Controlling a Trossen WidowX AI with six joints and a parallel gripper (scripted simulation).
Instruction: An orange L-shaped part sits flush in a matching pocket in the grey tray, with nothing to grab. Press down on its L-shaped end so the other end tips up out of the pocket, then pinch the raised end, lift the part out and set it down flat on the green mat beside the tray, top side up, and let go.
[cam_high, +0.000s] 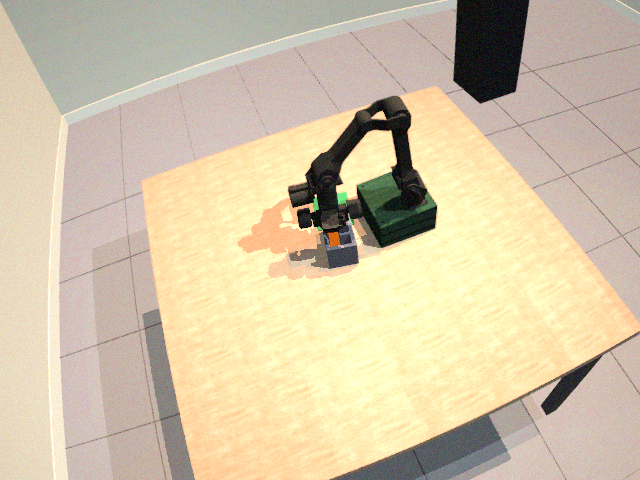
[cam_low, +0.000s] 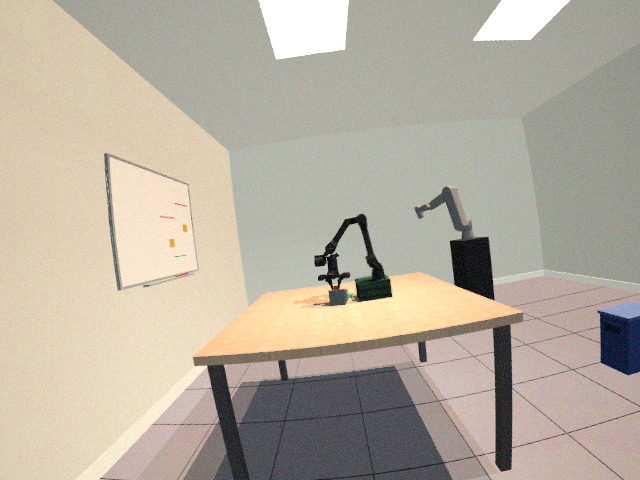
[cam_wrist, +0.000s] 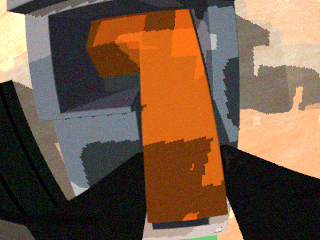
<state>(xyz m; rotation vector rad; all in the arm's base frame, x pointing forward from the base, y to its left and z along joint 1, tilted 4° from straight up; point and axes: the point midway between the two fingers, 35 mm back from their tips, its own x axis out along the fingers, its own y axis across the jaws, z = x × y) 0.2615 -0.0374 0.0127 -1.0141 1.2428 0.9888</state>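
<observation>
My gripper tip is 50 mm past the green mat, 140 mm to the left of it and 80 mm above it. Also, from my gripper tip: orange L-shaped part: 10 mm behind, 40 mm to the left, 30 mm below.
</observation>
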